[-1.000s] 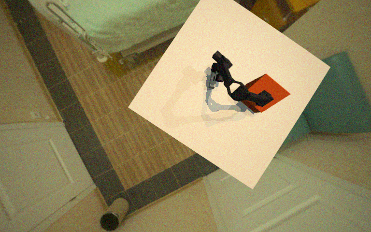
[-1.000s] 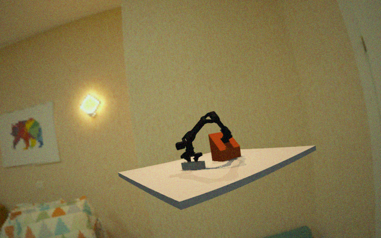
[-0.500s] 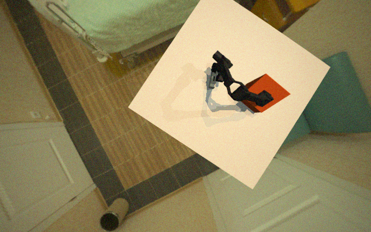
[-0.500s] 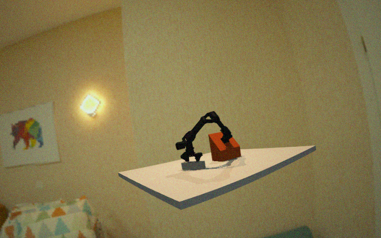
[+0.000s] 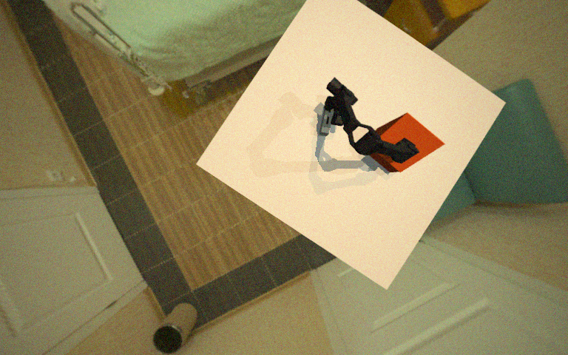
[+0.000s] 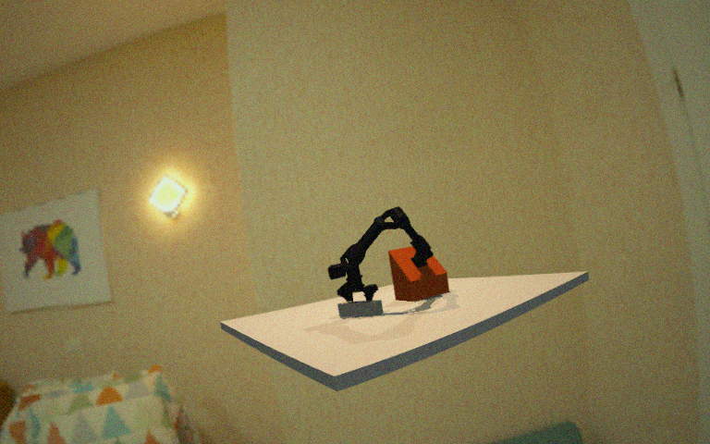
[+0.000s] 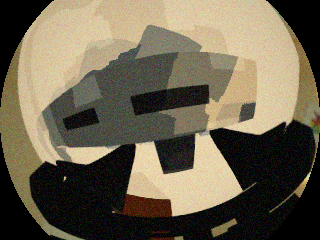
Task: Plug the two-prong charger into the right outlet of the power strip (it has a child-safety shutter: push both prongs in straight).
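Now: gripper tip 20 mm short of the dark two-prong charger, 10 mm to the right of it and 10 mm below it.
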